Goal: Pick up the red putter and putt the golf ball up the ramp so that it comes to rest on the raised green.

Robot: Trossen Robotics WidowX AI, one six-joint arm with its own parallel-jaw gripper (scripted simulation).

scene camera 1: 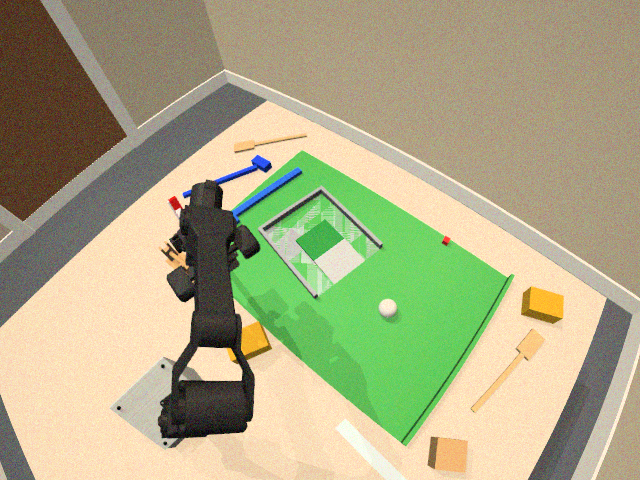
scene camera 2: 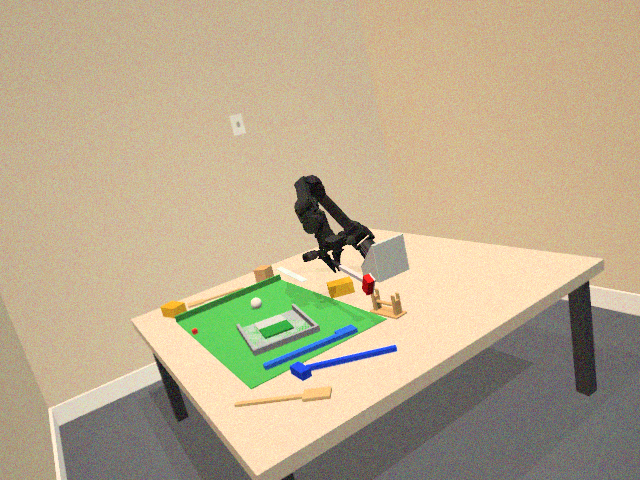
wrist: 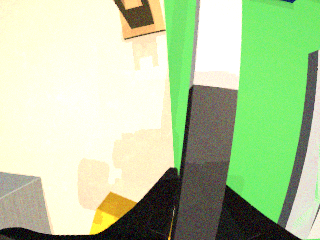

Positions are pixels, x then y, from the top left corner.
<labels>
my gripper: scene camera 1 221, 275; scene camera 2; wrist
same spot on green mat: (scene camera 2: 218, 333) = (scene camera 1: 406, 239)
same spot on my gripper: (wrist: 156, 207) = (scene camera 2: 338, 260)
</labels>
